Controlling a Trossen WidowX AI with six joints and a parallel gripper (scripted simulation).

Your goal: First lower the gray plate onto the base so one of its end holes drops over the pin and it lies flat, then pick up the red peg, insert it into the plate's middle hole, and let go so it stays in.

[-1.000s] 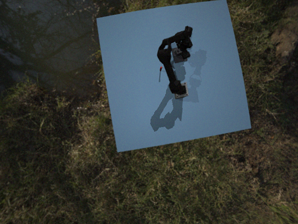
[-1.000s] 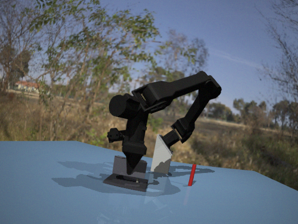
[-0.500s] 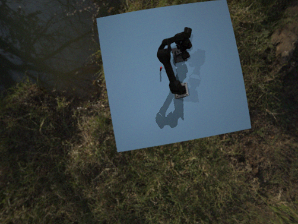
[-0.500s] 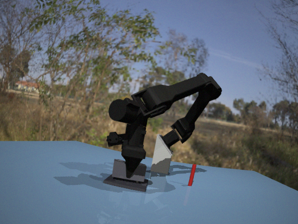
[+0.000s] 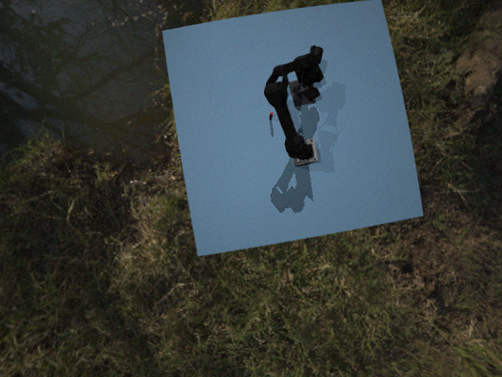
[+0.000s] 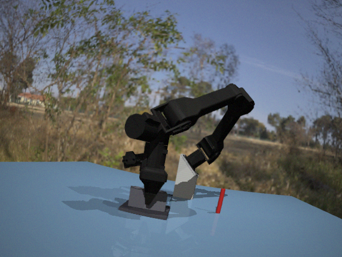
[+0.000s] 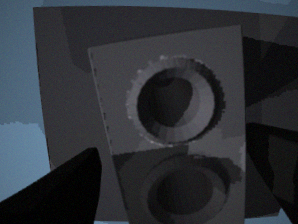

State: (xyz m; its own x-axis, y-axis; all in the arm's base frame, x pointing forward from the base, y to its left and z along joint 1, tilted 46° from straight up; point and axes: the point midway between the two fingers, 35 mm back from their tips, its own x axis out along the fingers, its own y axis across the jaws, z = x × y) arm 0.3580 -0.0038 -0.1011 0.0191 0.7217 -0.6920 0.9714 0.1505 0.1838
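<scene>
The gray plate is 2 cm above my gripper tip. The rest, counted from my gripper tip: dark base: 1 cm behind, 2 cm to the left, 2 cm below; then red peg: 12 cm behind, 20 cm to the left, 2 cm above.
</scene>
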